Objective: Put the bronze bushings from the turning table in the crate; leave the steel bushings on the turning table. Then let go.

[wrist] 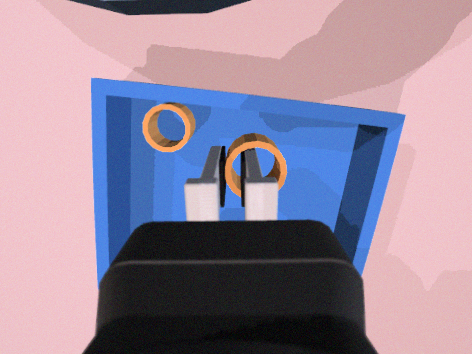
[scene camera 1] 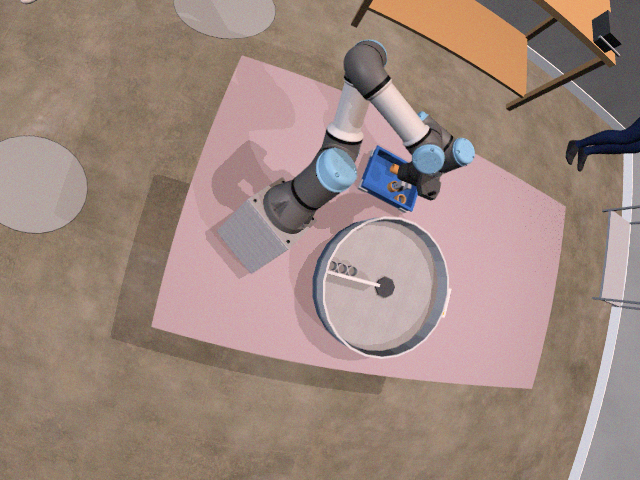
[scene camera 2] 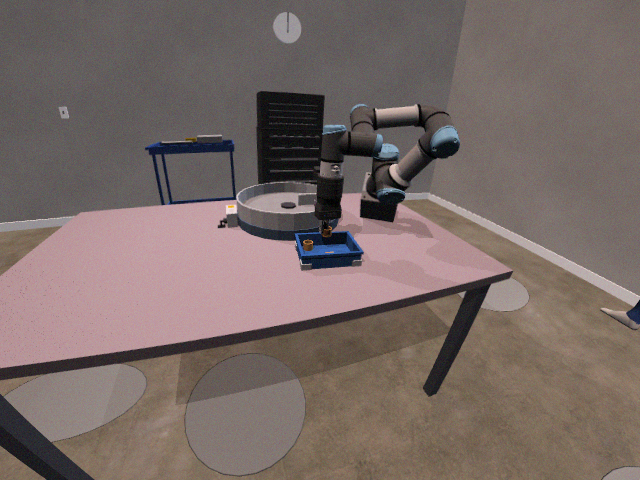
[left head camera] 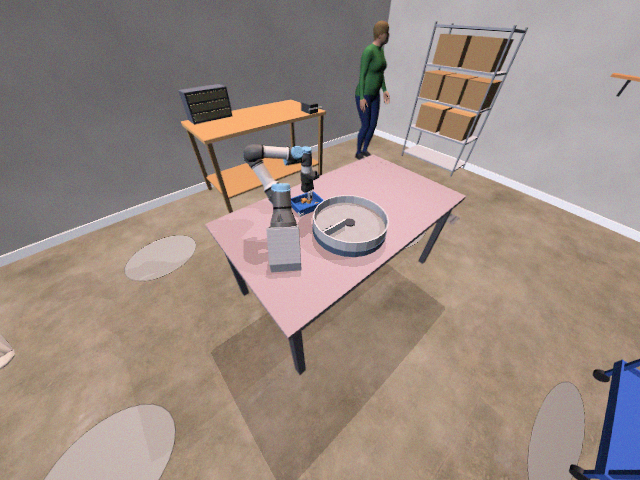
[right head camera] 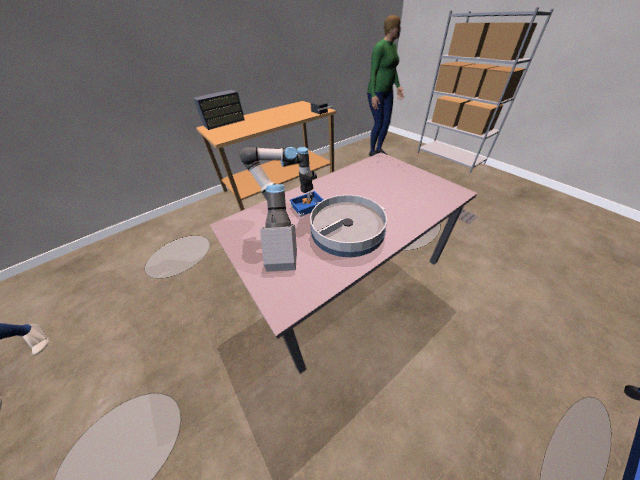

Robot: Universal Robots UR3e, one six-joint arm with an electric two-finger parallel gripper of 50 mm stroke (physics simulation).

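Where they show: gripper, between the fingertips: (wrist: 233, 164) (scene camera 1: 396, 187) (scene camera 2: 323, 232) (left head camera: 310, 200) (right head camera: 310, 200); arm's base, origin of its link: (scene camera 1: 285, 210) (left head camera: 283, 226) (right head camera: 278, 226).
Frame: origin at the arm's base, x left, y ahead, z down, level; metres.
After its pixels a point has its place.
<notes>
My gripper (scene camera 1: 400, 186) {y 0.290, x 0.230, z 0.086 m} (scene camera 2: 325, 225) {y 0.290, x 0.230, z 0.086 m} (wrist: 233, 164) {y 0.290, x 0.230, z 0.086 m} is shut on the wall of a bronze bushing (scene camera 1: 389, 186) {y 0.264, x 0.221, z 0.080 m} (scene camera 2: 326, 232) {y 0.283, x 0.244, z 0.080 m} (wrist: 280, 172) {y 0.265, x 0.228, z 0.073 m}, one finger inside its bore. It holds the bushing upright, low over the blue crate (left head camera: 305, 210) {y 0.233, x 0.195, z 0.122 m} (scene camera 1: 368, 166) {y 0.194, x 0.270, z 0.135 m} (scene camera 2: 330, 261) {y 0.288, x 0.336, z 0.131 m} (wrist: 320, 112) {y 0.242, x 0.196, z 0.103 m}. One bronze bushing (scene camera 1: 404, 198) {y 0.347, x 0.229, z 0.126 m} (scene camera 2: 308, 246) {y 0.338, x 0.237, z 0.131 m} (wrist: 190, 127) {y 0.321, x 0.219, z 0.125 m} stands in the crate's corner towards the turning table (left head camera: 348, 248) {y 0.243, x -0.227, z 0.094 m} (scene camera 1: 382, 356) {y 0.436, x -0.262, z 0.054 m} (scene camera 2: 279, 222) {y 0.426, x 0.140, z 0.086 m}. Another bronze bushing (scene camera 1: 394, 168) {y 0.274, x 0.302, z 0.119 m} is in the crate, hidden in the wrist view. Three steel bushings (scene camera 1: 347, 268) {y 0.234, x -0.061, z 0.077 m} stand in a row beside the turning table's divider.
The grey robot base block (left head camera: 284, 246) {y -0.049, x -0.103, z 0.028 m} (scene camera 1: 253, 235) {y -0.046, x -0.088, z 0.008 m} stands on the pink table (left head camera: 408, 180) {y 1.142, x 0.148, z 0.154 m} (scene camera 1: 496, 258) {y 0.843, x 0.222, z 0.154 m}, beside the turning table. The turning table's raised wall is close to the crate. An orange workbench (left head camera: 253, 121) and a person (left head camera: 373, 77) are beyond the table.
</notes>
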